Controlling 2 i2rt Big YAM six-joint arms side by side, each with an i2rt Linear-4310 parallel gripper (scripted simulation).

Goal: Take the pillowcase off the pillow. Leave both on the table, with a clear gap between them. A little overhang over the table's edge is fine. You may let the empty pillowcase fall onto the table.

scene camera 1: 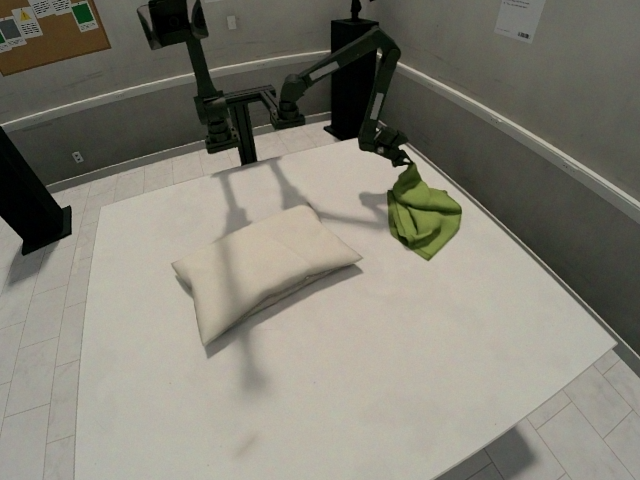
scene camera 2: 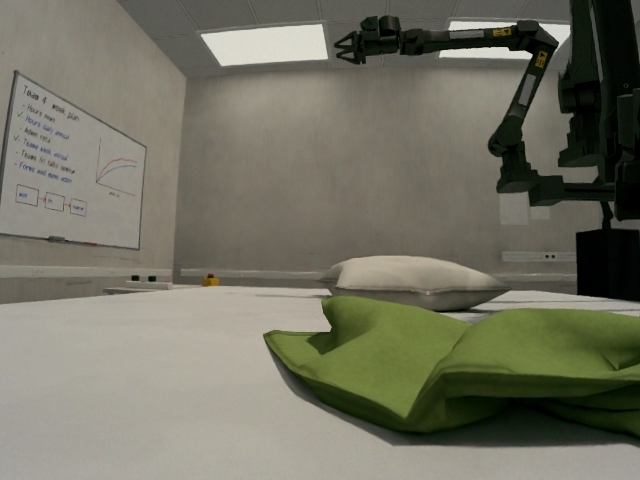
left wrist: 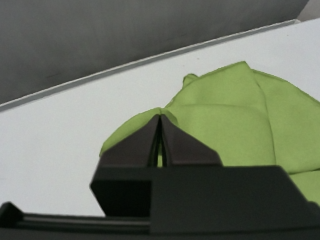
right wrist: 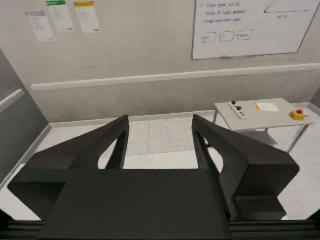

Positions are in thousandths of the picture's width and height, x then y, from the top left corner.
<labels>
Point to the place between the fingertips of my left gripper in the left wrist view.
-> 498, 502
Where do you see a pillow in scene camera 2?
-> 676, 593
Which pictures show my right gripper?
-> Scene camera 1, scene camera 2 and the right wrist view only.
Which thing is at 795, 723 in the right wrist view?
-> My right gripper.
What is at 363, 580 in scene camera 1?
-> A pillow.
</labels>
